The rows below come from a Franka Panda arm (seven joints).
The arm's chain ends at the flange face. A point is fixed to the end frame.
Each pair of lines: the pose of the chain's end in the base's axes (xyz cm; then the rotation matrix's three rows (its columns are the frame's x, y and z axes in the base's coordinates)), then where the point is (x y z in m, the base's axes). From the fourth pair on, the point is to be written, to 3 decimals.
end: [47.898 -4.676 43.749], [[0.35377 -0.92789 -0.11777], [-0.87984 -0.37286 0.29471], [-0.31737 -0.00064 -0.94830]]
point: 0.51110 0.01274 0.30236
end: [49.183 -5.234 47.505], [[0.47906 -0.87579 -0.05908], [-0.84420 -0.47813 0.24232], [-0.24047 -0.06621 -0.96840]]
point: 0.52981 0.00526 0.34061
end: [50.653 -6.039 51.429], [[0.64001 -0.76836 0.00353], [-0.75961 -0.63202 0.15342], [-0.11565 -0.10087 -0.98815]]
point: 0.54812 -0.00726 0.37909
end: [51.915 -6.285 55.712], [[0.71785 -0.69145 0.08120], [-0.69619 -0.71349 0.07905], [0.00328 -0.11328 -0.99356]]
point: 0.568 -0.016 0.422
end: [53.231 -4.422 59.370], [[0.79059 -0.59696 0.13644], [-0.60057 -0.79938 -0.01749], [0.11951 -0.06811 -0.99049]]
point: 0.584 -0.006 0.457
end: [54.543 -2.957 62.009], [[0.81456 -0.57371 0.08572], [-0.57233 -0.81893 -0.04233], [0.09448 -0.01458 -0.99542]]
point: 0.589 0.006 0.480
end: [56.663 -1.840 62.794], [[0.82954 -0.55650 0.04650], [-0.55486 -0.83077 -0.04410], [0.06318 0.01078 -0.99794]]
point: 0.604 0.017 0.486
